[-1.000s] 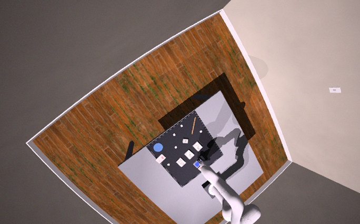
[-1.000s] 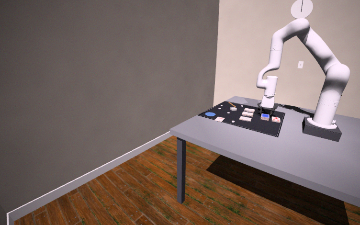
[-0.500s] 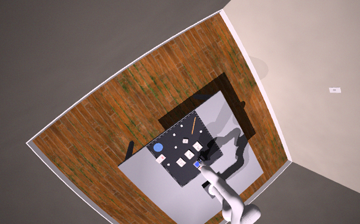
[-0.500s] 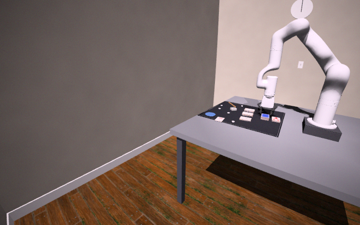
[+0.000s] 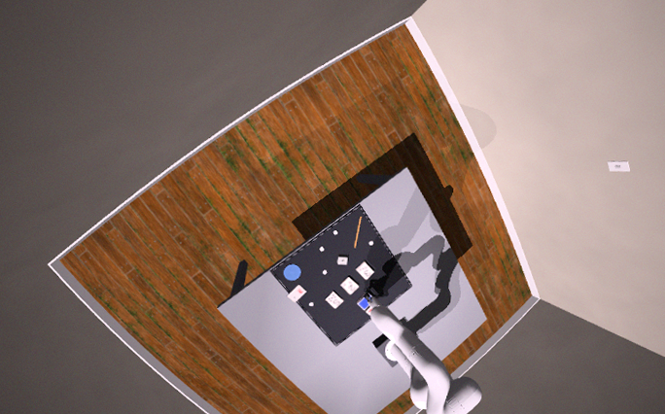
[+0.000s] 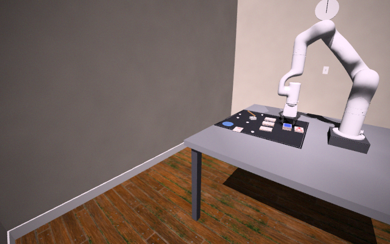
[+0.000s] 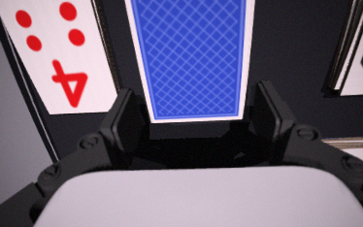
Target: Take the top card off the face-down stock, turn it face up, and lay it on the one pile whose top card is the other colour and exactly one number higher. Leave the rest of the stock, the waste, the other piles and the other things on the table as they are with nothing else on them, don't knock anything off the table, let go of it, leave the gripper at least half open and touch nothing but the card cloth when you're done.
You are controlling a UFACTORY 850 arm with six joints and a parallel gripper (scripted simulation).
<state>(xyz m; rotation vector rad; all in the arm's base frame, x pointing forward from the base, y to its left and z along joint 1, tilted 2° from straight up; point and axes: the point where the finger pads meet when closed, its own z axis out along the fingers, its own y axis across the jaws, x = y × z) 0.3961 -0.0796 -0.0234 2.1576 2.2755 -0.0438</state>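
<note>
Now: hand 30 mm to the right of the red 4 card and 20 mm above it. From my hand the other things lie so: black card cloth: 180 mm ahead, 50 mm below, 20 mm to the left; red 4: 90 mm behind, 30 mm to the left, 30 mm below; black 2: 150 mm ahead, 30 mm to the left, 30 mm below.
</note>
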